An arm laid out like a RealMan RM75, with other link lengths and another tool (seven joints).
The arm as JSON. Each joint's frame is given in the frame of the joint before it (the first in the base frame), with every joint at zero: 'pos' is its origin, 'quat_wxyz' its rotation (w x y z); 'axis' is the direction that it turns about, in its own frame. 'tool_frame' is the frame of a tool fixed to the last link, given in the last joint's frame.
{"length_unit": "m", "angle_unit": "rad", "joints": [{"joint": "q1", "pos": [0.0, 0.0, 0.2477], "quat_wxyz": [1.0, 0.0, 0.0, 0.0], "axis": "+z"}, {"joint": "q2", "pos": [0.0, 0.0, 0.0], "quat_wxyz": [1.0, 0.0, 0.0, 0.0], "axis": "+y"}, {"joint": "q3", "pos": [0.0, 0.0, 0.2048], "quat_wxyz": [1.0, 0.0, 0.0, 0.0], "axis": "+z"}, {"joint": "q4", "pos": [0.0, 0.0, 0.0], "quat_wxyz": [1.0, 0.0, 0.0, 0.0], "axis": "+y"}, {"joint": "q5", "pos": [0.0, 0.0, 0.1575], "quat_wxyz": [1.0, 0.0, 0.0, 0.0], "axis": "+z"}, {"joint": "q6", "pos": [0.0, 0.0, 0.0], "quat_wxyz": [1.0, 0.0, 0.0, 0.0], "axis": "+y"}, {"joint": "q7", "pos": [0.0, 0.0, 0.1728], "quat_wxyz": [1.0, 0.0, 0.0, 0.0], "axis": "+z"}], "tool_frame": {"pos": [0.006, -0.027, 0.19], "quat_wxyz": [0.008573, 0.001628, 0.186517, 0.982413]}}
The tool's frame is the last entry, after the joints.
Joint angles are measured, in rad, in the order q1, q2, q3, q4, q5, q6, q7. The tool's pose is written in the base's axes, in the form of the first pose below.
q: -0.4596 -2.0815 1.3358 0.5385 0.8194 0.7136 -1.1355
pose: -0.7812 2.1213 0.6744 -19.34 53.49 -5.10
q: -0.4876 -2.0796 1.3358 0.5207 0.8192 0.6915 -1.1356
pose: -0.7896 2.1323 0.6785 -19.36 53.95 -5.39
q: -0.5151 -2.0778 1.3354 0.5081 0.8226 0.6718 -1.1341
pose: -0.7879 2.1475 0.6817 -19.13 54.42 -5.60
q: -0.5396 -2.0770 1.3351 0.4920 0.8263 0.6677 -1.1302
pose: -0.7792 2.1627 0.6729 -18.60 54.68 -5.98
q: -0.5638 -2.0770 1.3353 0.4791 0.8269 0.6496 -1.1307
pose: -0.7827 2.1722 0.6746 -18.43 55.05 -6.24
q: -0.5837 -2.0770 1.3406 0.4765 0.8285 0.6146 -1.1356
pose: -0.7938 2.1834 0.6886 -18.63 55.51 -6.36
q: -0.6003 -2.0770 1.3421 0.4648 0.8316 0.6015 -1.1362
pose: -0.7989 2.1943 0.6890 -18.63 55.68 -6.67
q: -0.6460 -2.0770 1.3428 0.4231 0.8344 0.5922 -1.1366
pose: -0.8040 2.2155 0.6706 -18.11 55.93 -7.66
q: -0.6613 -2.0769 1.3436 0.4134 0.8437 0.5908 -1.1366
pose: -0.7958 2.2315 0.6616 -17.71 55.98 -8.04
